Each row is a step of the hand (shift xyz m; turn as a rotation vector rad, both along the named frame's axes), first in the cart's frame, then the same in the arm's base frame.
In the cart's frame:
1: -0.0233 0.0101 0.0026 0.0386 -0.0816 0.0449
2: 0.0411 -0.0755 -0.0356 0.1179 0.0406 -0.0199
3: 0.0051 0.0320 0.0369 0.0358 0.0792 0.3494
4: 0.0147 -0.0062 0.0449 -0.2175 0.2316 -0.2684
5: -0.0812 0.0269 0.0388 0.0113 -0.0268 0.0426
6: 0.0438 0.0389 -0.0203 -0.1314 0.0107 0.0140
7: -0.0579 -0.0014 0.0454 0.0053 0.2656 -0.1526
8: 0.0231 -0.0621 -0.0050 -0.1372 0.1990 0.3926
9: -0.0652 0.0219 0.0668 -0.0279 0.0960 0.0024
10: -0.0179 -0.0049 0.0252 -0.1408 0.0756 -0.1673
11: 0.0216 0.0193 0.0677 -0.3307 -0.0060 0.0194
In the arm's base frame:
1: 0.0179 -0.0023 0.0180 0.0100 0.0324 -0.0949
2: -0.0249 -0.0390 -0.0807 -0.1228 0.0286 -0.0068
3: -0.0006 0.0435 0.0228 0.0769 0.3514 0.0163
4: 0.0064 0.0441 -0.0168 0.0114 -0.2546 0.3287
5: 0.0765 0.0172 0.0517 0.0151 0.0357 -0.0340
6: -0.0582 0.0048 0.0208 0.1157 -0.0252 0.0596
7: 0.0680 0.0233 0.0160 -0.1484 -0.0708 0.2585
8: -0.0019 -0.0132 -0.0651 0.2047 0.3677 0.1882
9: 0.0749 0.0466 0.0375 -0.0058 0.0179 0.0982
10: 0.0267 0.0163 -0.0005 0.0338 -0.1777 0.1442
11: 0.0009 0.0736 0.0010 0.2958 -0.0862 0.1218

